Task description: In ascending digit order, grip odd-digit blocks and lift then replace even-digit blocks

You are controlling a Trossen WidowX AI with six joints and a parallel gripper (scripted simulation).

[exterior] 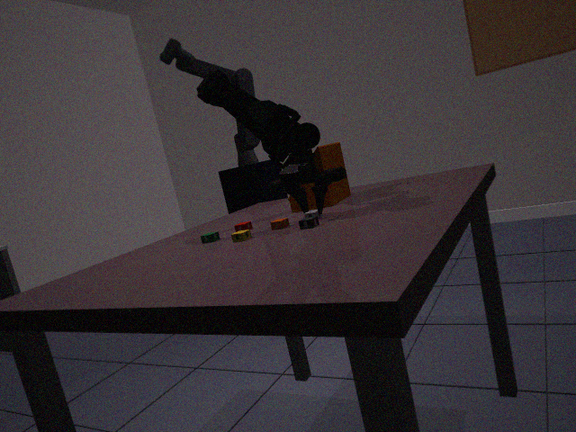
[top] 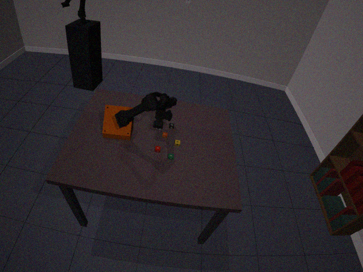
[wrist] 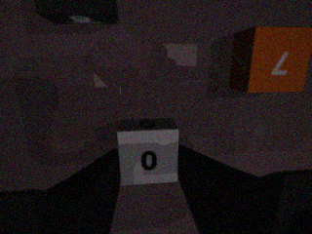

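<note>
The green block lies 140 mm ahead of my gripper tip and 230 mm to the right of it. Round my gripper tip: orange block 60 mm ahead, 60 mm to the right; dark block 80 mm ahead, 40 mm to the left; white block right at my gripper tip.
</note>
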